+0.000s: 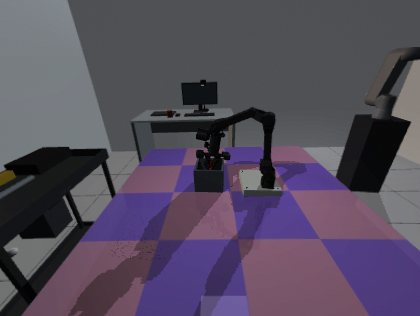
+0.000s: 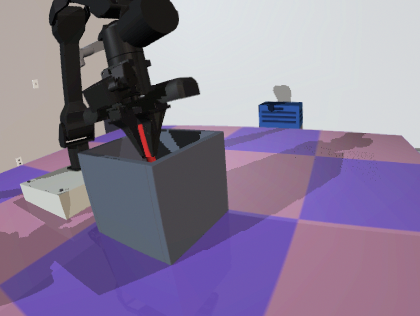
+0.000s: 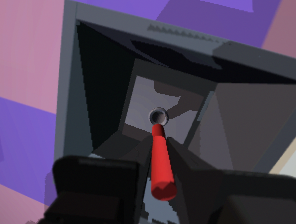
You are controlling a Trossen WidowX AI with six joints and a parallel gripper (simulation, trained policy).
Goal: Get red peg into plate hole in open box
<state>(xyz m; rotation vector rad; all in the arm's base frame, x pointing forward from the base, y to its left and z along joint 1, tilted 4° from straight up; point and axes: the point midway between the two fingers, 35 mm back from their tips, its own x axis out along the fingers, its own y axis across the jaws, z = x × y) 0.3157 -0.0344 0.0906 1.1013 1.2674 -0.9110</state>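
Now: gripper tip 1 cm below the red peg.
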